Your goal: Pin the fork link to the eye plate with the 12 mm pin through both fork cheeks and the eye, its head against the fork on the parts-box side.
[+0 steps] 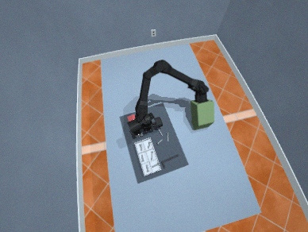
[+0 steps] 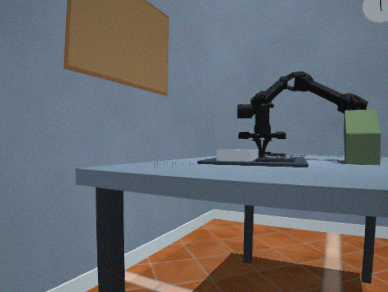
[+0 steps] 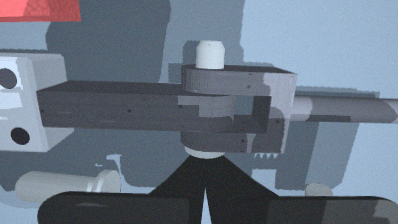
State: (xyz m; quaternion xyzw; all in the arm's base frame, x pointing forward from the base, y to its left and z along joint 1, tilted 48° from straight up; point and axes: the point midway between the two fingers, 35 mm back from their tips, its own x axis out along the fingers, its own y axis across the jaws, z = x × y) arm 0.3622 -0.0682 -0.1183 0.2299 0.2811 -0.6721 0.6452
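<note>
Now: the eye plate 2 cm ahead of my hand, 3 cm to the right of it and 3 cm below it. From my hand the other things lie so: thick headed pin: 7 cm ahead, 2 cm to the left, 3 cm below; then dark mat: 7 cm to the left, 4 cm below; then thin headed pin: 7 cm behind, 4 cm to the left, 3 cm below.
</note>
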